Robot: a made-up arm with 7 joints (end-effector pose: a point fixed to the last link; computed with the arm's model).
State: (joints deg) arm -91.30 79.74 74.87 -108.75 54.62 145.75 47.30
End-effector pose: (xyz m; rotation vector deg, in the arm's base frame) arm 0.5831 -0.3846 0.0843 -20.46 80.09 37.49
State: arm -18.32 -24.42 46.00 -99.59 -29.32 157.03 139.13
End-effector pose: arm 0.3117 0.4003 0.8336 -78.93 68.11 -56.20
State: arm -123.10 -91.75 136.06 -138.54 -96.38 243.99 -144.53
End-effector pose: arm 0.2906 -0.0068 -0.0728 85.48 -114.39 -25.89
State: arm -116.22 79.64 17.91 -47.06 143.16 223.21 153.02
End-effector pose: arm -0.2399 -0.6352 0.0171 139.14 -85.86 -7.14
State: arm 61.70 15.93 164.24 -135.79 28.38 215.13 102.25
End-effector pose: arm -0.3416 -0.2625 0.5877 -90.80 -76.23 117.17
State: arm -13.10 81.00 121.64 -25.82 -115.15 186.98 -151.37
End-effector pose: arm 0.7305 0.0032 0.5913 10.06 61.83 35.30
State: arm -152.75 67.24 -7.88 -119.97 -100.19 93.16 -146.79
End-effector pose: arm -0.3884 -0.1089 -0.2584 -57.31 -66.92 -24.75
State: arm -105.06 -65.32 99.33 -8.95 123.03 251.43 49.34
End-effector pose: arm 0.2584 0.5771 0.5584 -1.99 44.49 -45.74
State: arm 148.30 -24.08 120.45 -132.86 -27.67 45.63 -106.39
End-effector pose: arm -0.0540 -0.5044 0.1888 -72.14 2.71 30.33
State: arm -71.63 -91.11 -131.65 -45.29 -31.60 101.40 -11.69
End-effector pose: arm -0.5624 0.6662 -0.0316 46.57 161.45 -45.47
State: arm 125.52 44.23 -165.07 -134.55 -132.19 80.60 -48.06
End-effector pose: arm 0.3231 -0.2188 0.6851 42.15 -7.25 -91.67
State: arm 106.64 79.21 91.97 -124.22 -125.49 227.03 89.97
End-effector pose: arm -0.4694 0.0486 0.3684 31.72 -68.26 108.76
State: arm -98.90 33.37 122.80 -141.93 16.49 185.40 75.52
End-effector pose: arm 0.4815 0.0666 0.5227 -87.33 74.70 -11.33
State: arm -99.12 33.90 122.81 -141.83 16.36 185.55 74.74
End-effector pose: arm 0.4813 0.0621 0.5250 -87.14 74.03 -11.93
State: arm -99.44 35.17 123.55 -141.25 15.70 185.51 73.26
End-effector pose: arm 0.4793 0.0581 0.5363 -87.06 71.47 -13.07
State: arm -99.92 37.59 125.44 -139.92 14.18 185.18 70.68
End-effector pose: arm 0.4734 0.0537 0.5622 -86.96 65.96 -15.27
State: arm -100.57 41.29 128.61 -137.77 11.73 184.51 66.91
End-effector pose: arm 0.4605 0.0457 0.6045 -86.33 57.43 -19.01
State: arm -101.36 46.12 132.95 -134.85 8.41 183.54 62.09
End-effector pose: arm 0.4363 0.0294 0.6614 -84.46 46.54 -24.82
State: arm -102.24 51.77 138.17 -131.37 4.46 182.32 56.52
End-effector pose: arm 0.3975 0.0004 0.7265 -80.86 34.58 -32.81
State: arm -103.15 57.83 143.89 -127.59 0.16 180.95 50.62
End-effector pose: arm 0.3430 -0.0427 0.7902 -75.44 22.96 -42.64
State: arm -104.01 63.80 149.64 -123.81 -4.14 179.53 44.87
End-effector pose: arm 0.2767 -0.0962 0.8425 -68.71 12.92 -53.43
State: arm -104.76 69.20 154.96 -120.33 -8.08 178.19 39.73
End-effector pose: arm 0.2064 -0.1524 0.8777 -61.54 5.15 -63.96
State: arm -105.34 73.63 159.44 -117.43 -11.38 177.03 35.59
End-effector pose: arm 0.1419 -0.2022 0.8960 -54.97 -0.23 -73.02
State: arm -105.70 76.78 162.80 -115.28 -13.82 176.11 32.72
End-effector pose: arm 0.0917 -0.2390 0.9029 -49.90 -3.60 -79.67
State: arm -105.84 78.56 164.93 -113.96 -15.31 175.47 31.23
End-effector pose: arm 0.0601 -0.2599 0.9048 -46.82 -5.45 -83.47
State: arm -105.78 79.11 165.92 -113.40 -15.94 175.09 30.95
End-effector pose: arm 0.0470 -0.2661 0.9062 -45.73 -6.30 -84.62
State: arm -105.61 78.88 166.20 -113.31 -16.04 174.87 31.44
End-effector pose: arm 0.0456 -0.2629 0.9082 -45.91 -6.60 -84.11
